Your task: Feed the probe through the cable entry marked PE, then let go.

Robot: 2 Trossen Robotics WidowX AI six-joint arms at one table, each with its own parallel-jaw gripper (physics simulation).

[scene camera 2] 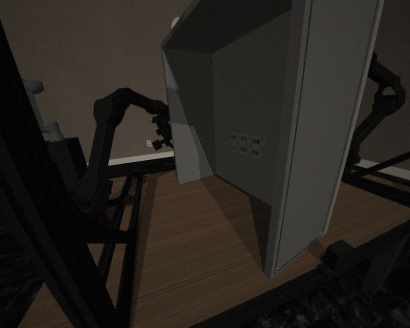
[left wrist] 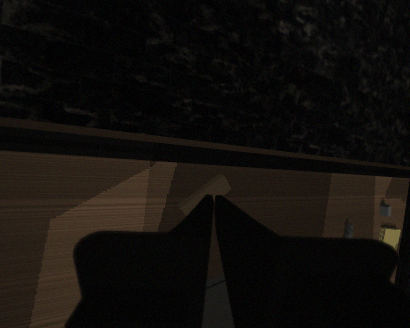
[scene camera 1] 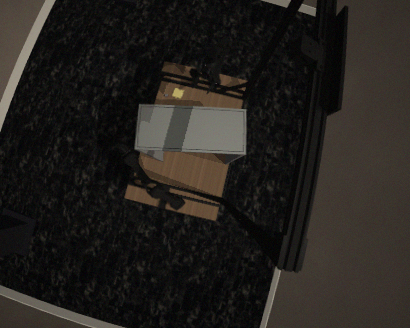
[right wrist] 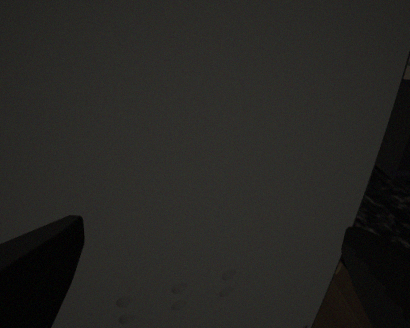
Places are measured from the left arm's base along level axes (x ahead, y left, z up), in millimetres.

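Where they show: left gripper, between the fingertips: [left wrist: 213,201]; right gripper, between the fingertips: [scene camera 1: 199,91] [right wrist: 217,235]; left arm's base, origin of its link: [scene camera 1: 179,202].
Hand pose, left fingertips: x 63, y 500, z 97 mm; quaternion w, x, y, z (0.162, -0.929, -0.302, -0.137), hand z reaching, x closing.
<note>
Things, the pixels of their top centre, and the offset from my left fingertips.
- tan bar, centre of its top: [left wrist: 207,197] dx +50, dy +1, dz -103 mm
- grey enclosure, centre of its top: [scene camera 2: 231,12] [scene camera 1: 191,128] dx +319, dy -281, dz +446 mm
- yellow block, centre of its top: [left wrist: 391,244] [scene camera 1: 177,92] dx +554, dy +159, dz -105 mm
- small grey piece, centre of its top: [left wrist: 389,211] [scene camera 1: 166,95] dx +473, dy +213, dz -102 mm
The probe cannot be told for certain in these views. A tan bar [left wrist: 204,194] lies on the table just beyond my left fingertips. My left gripper [left wrist: 213,201] [scene camera 1: 121,150] is shut and empty, at the enclosure's lower left in scene camera 1; in scene camera 2 the side wall partly hides it. My right gripper [right wrist: 217,235] is open and empty, facing the panel's other side, where holes in two rows show low down. The grey enclosure [scene camera 2: 325,125] [scene camera 1: 215,130] stands upright. The label PE [scene camera 2: 243,138] is dim, top row middle; the entries are small and blurred.
A yellow block [scene camera 1: 178,93] [left wrist: 391,238] lies on the table, with a small grey piece [scene camera 1: 166,94] [left wrist: 385,209] beside it. Another grey piece [left wrist: 348,229] stands nearer. The enclosure's side wall [scene camera 2: 185,100] rises beside my left arm. Dark frame rails cross the table's ends.
</note>
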